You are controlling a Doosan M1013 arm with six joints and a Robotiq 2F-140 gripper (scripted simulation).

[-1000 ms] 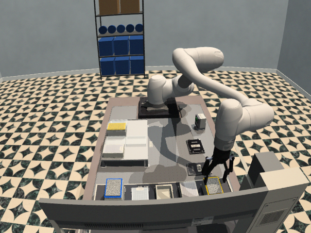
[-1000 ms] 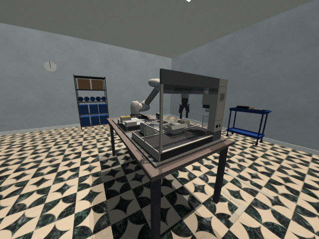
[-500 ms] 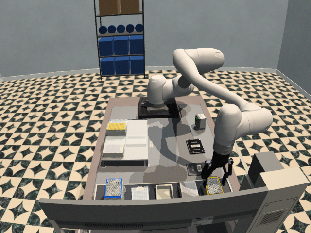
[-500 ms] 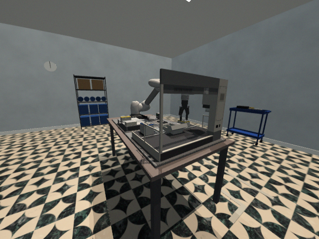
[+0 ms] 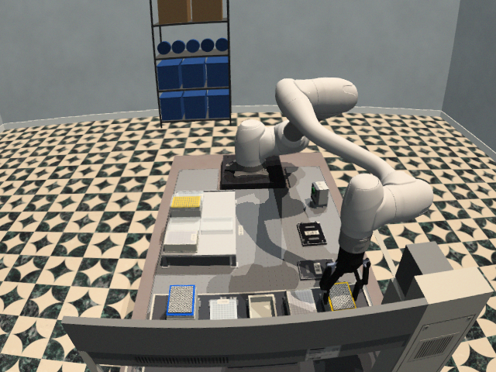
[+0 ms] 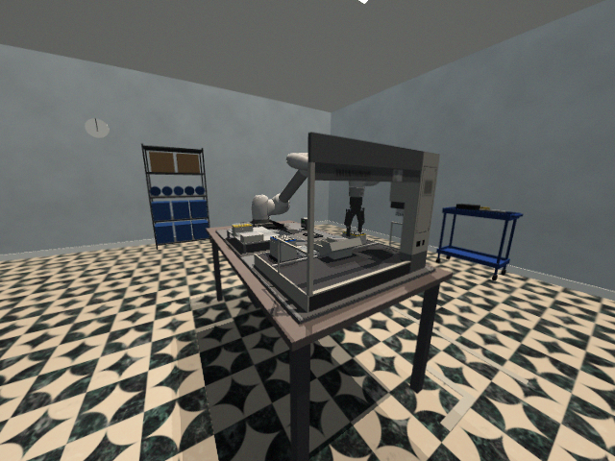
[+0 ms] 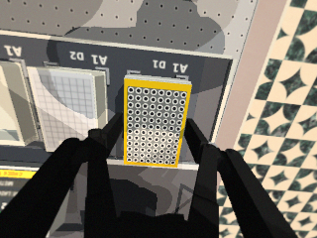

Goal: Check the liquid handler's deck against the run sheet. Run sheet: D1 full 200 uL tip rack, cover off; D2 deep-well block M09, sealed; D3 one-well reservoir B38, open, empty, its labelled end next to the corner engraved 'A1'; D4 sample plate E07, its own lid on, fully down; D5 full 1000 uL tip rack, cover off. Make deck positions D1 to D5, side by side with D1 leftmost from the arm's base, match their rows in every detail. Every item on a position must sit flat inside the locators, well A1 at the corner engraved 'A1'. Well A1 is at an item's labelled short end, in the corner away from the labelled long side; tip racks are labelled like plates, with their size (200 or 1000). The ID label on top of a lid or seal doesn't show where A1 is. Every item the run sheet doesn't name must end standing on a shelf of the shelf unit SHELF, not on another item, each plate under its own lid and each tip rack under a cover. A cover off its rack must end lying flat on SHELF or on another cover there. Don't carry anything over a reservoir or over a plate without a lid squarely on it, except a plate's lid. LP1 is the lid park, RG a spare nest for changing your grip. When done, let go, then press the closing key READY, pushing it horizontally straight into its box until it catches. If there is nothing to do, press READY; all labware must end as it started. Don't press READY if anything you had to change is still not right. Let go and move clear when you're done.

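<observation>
Right now my hand is 10 mm short of the yellow-framed tip rack, 10 mm to the right of it and 30 mm above it. Also, from my hand: dark nest marked RG 240 mm behind, 10 mm to the right, 120 mm below; then white sealed block 120 mm to the right, 50 mm below; then cream reservoir 250 mm to the right, 60 mm below.
</observation>
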